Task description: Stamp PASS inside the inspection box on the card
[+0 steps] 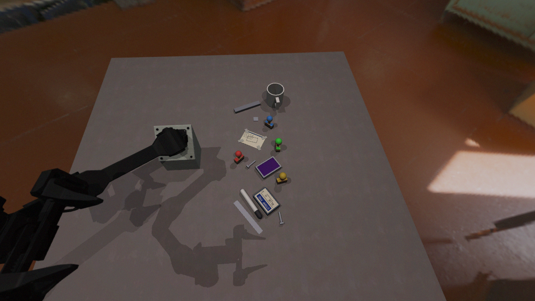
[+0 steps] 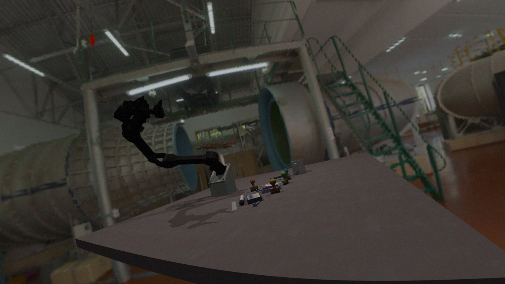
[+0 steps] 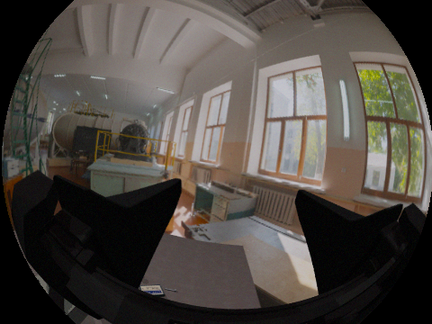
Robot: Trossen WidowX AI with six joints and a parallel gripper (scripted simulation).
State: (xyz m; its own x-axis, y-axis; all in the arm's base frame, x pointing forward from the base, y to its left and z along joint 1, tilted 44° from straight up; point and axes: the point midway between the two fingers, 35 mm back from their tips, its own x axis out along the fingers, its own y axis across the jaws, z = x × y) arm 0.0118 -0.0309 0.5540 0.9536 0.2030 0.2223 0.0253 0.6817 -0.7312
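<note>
The green-knobbed stamp lies 33 cm ahead of my gripper tip, 43 cm to the left of it and 51 cm below it. Round my gripper tip: red stamp 16 cm ahead, 38 cm to the left, 51 cm below; yellow stamp 33 cm ahead, 28 cm to the left, 51 cm below; marker 22 cm ahead, 18 cm to the left, 52 cm below.
</note>
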